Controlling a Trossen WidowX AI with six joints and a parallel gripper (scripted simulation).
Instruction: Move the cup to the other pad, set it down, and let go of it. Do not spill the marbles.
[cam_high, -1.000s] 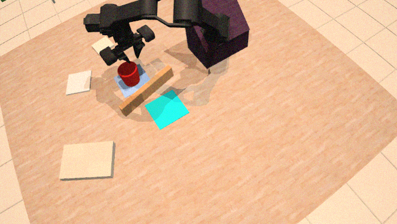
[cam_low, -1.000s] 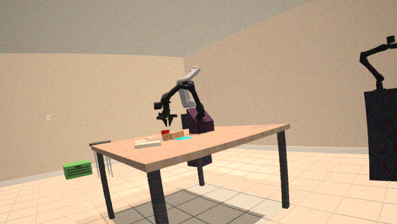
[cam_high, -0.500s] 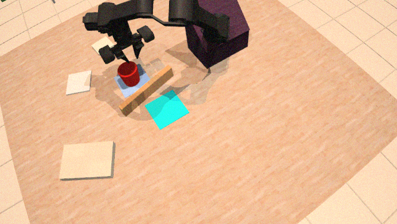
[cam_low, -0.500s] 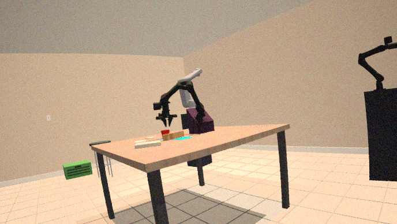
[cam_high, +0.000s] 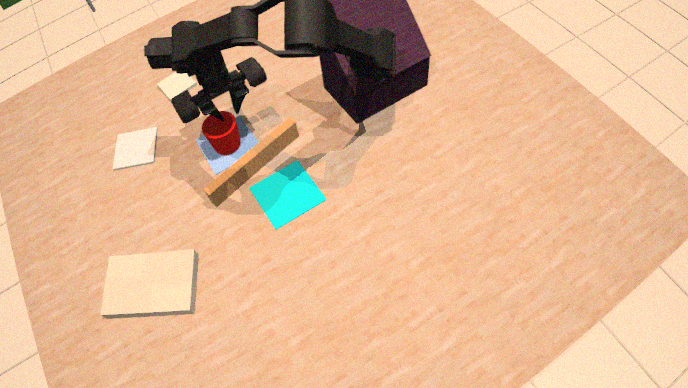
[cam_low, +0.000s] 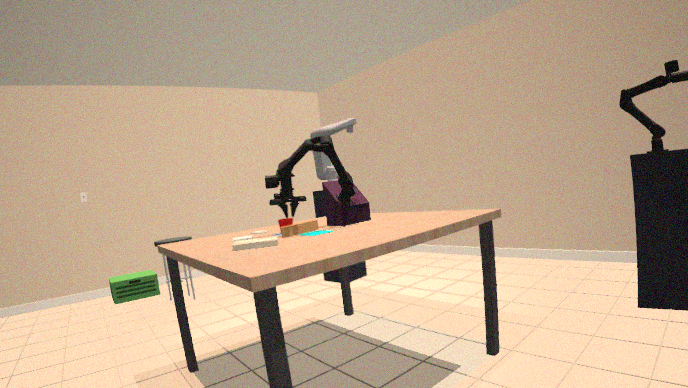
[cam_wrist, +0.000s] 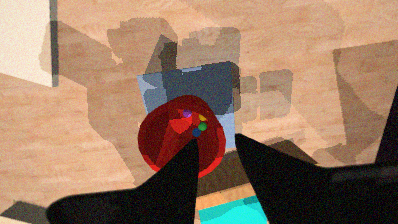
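Right now the red cup is 3 cm ahead of my gripper tip and 4 cm below it. Also, from my gripper tip: cyan pad: 19 cm to the left, 9 cm below; wooden bar: 2 cm ahead, 9 cm to the left, 6 cm below; pale blue pad: 3 cm ahead, 9 cm below.
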